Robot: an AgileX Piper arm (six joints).
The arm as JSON. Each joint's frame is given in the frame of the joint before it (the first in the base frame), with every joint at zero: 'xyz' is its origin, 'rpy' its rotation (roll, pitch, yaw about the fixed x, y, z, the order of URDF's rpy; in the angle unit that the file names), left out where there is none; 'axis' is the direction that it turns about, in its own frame. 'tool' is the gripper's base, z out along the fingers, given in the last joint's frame.
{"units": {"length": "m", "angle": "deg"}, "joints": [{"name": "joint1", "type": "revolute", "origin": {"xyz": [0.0, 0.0, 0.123]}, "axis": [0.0, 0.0, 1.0]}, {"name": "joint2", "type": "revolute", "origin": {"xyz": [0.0, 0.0, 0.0], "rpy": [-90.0, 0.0, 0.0]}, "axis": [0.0, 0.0, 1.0]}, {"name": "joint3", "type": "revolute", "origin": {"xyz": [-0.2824, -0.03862, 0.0]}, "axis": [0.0, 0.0, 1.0]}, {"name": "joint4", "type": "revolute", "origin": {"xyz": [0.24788, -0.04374, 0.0], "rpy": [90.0, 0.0, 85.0]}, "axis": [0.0, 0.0, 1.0]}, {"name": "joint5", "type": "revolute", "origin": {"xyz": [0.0, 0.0, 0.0], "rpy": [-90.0, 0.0, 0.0]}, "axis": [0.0, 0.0, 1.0]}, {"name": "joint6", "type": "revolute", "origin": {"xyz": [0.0, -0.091, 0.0], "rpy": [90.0, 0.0, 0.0]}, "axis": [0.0, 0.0, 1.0]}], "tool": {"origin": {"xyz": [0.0, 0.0, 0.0]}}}
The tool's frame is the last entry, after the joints.
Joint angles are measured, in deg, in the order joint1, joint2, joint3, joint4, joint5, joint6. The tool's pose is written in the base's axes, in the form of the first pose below.
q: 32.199, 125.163, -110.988, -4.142, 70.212, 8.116
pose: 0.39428, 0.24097, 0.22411, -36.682, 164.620, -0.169
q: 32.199, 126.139, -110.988, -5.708, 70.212, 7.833
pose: 0.39695, 0.23990, 0.21642, -37.806, 164.759, -2.799
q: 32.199, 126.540, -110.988, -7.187, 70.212, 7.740
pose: 0.39871, 0.23841, 0.21342, -38.491, 164.443, -4.993
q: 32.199, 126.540, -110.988, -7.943, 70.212, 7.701
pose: 0.39933, 0.23748, 0.21356, -38.769, 164.092, -6.007
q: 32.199, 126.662, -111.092, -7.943, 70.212, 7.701
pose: 0.39966, 0.23769, 0.21306, -38.775, 164.108, -6.016
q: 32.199, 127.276, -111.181, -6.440, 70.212, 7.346
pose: 0.39938, 0.24014, 0.20820, -38.996, 165.131, -4.320
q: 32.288, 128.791, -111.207, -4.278, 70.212, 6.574
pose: 0.39904, 0.24459, 0.19568, -39.980, 167.112, -2.225
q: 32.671, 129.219, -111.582, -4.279, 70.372, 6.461
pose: 0.39832, 0.24784, 0.19386, -40.744, 167.128, -2.309
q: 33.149, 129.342, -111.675, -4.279, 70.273, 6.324
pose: 0.39666, 0.25143, 0.19329, -41.631, 166.840, -2.235
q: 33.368, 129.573, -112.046, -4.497, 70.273, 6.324
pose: 0.39679, 0.25327, 0.19311, -41.980, 166.537, -2.437
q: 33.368, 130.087, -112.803, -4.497, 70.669, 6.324
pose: 0.39815, 0.25415, 0.19225, -41.979, 166.682, -2.526
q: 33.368, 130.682, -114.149, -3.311, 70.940, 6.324
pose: 0.39977, 0.25733, 0.19330, -41.454, 166.761, -0.678
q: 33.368, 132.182, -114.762, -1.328, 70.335, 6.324
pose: 0.40141, 0.26198, 0.18360, -40.929, 167.823, 1.899
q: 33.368, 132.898, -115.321, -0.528, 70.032, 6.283
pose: 0.40276, 0.26431, 0.18019, -40.693, 167.990, 3.066
